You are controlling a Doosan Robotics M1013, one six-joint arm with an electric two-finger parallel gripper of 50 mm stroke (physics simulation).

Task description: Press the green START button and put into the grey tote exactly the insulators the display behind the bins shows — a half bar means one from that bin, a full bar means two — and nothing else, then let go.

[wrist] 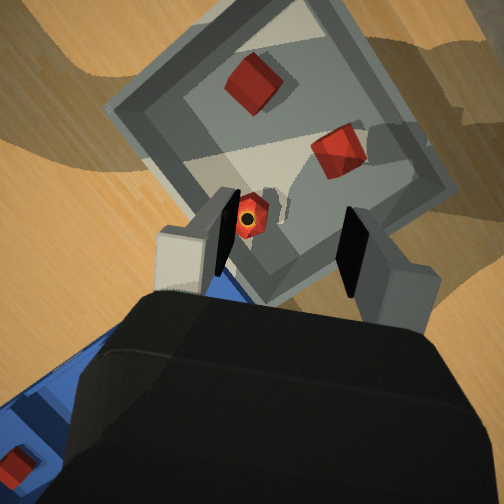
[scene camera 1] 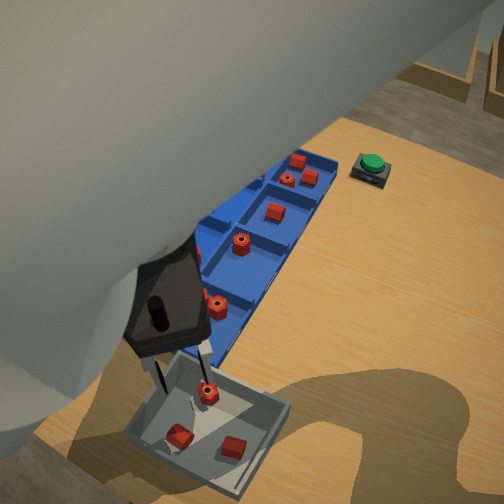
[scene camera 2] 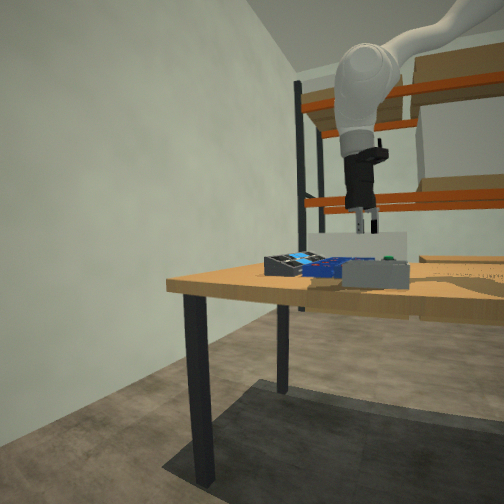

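The grey tote (scene camera 1: 210,430) holds three red insulators: a hexagonal one with a yellow-ringed hole (scene camera 1: 208,393), a tilted block (scene camera 1: 179,436) and a square block (scene camera 1: 233,447). My gripper (scene camera 1: 182,382) hangs open and empty above the tote's near corner; in the wrist view (wrist: 290,240) the hexagonal insulator (wrist: 251,216) lies below, close to the left finger. The blue bin tray (scene camera 1: 260,235) holds several more red insulators. The green START button (scene camera 1: 372,163) sits beyond the tray. The display (scene camera 2: 294,261) shows light-blue bars, seen only edge-on.
The tote (scene camera 2: 376,274) stands near the table's front edge. Orange-and-black shelving (scene camera 2: 400,200) with cardboard boxes rises behind the table. Wooden crates (scene camera 1: 450,75) stand at the far right. A grey wall runs along the tray's left side.
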